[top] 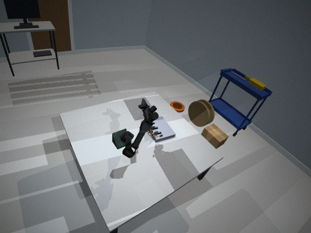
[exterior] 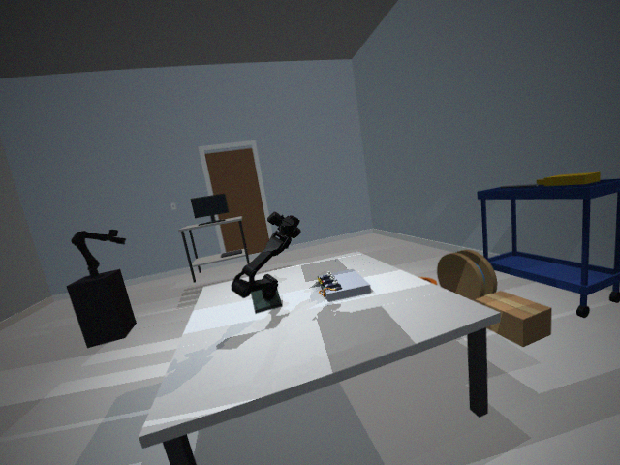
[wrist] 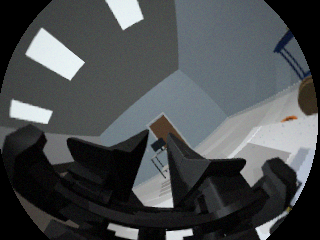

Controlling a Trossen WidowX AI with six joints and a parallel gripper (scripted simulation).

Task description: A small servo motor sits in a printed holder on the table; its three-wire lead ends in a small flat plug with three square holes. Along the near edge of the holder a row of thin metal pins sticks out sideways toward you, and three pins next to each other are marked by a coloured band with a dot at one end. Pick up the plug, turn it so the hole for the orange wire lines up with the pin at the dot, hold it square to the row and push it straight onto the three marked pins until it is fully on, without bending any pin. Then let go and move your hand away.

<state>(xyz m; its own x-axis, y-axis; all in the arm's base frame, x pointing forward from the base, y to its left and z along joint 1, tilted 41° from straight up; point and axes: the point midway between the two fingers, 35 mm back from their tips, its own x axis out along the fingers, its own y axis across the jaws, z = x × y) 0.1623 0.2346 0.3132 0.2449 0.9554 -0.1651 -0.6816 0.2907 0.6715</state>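
My gripper tip is now 14 cm short of the red band, 5 cm to the left of it and 40 cm above it. Round my gripper tip: grey printed holder: 31 cm ahead, 5 cm to the right, 45 cm below.
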